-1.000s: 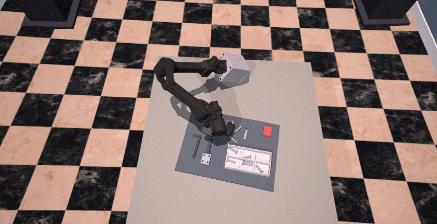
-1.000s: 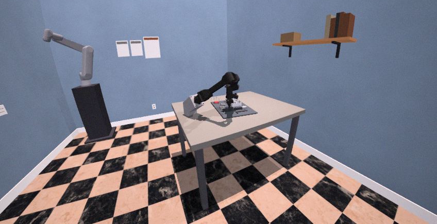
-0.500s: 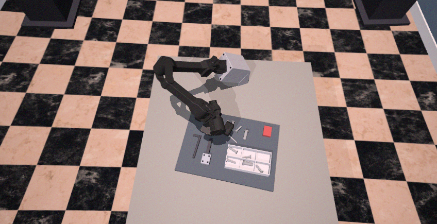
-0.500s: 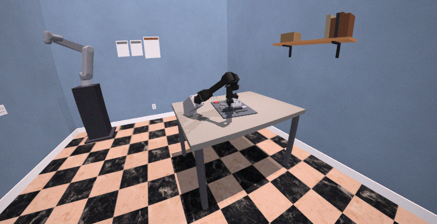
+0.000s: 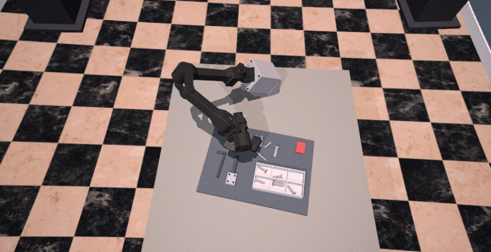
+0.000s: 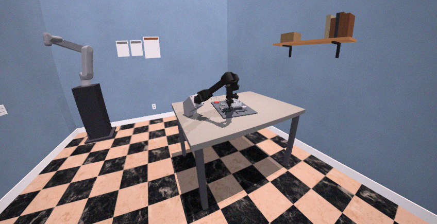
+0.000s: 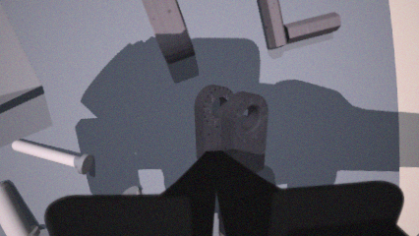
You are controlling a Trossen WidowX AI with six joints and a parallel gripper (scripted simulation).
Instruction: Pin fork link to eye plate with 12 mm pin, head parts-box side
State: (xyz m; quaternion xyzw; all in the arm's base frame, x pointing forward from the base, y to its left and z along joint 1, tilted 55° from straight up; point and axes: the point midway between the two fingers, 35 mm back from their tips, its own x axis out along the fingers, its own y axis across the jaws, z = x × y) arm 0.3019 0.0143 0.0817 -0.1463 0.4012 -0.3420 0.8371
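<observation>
My gripper is now 10 mm past the dark fork link, 10 mm to the left of it and 50 mm above it. Also, from my hand: dark l-shaped bar: 60 mm ahead, 80 mm to the right, 60 mm below; then pin: 50 mm ahead, 100 mm to the left, 60 mm below; then eye plate: 80 mm ahead, 20 mm to the right, 60 mm below.
</observation>
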